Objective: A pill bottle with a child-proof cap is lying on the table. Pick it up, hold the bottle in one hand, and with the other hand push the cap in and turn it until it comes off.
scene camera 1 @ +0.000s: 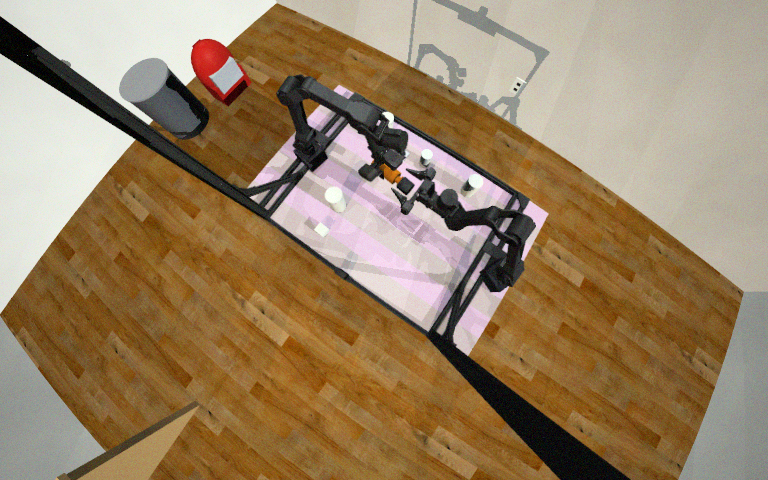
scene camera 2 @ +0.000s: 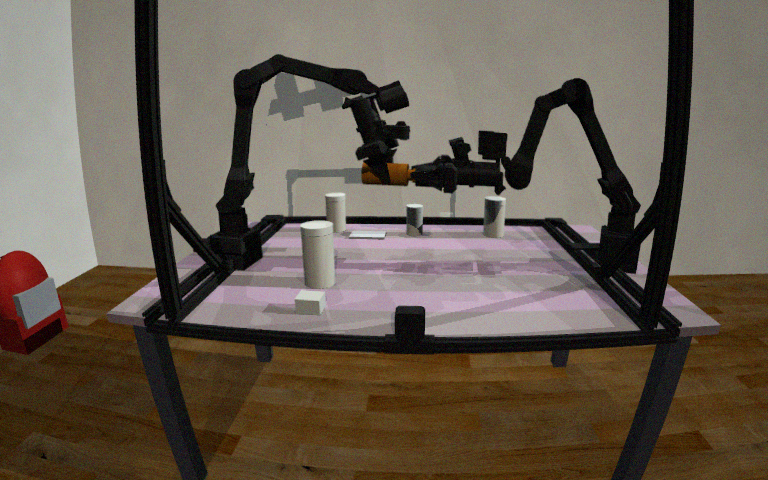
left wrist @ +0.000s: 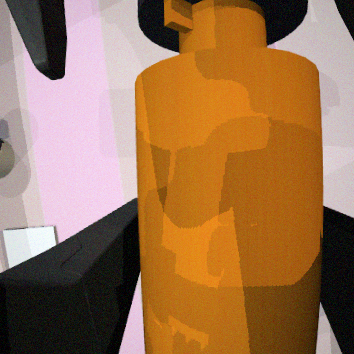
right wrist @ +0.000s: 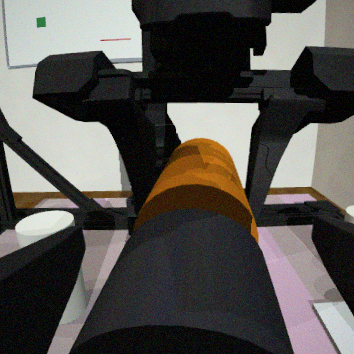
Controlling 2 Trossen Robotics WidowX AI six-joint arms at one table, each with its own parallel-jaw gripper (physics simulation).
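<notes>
An orange pill bottle (scene camera 1: 390,173) (scene camera 2: 394,173) (left wrist: 228,175) (right wrist: 200,175) is held level, high above the pink table top (scene camera 2: 477,305). My left gripper (scene camera 1: 382,170) (scene camera 2: 380,172) (left wrist: 219,209) (right wrist: 197,233) comes down from above and is shut on the bottle's body. The black cap (scene camera 1: 405,185) (left wrist: 291,17) (right wrist: 189,274) points toward my right arm. My right gripper (scene camera 1: 407,186) (scene camera 2: 420,175) (right wrist: 198,232) is open, level with the bottle, with its fingers on either side of the cap and apart from it. In scene camera 2 the fingers hide the cap.
Several white cylinders stand on the table: one at the front left (scene camera 1: 335,198) (scene camera 2: 317,253), three toward the back (scene camera 2: 335,211) (scene camera 2: 414,219) (scene camera 2: 494,216). A white cube (scene camera 1: 321,230) (scene camera 2: 310,302) and a flat white plate (scene camera 2: 368,234) lie there too. A black frame (scene camera 2: 334,340) rims the table.
</notes>
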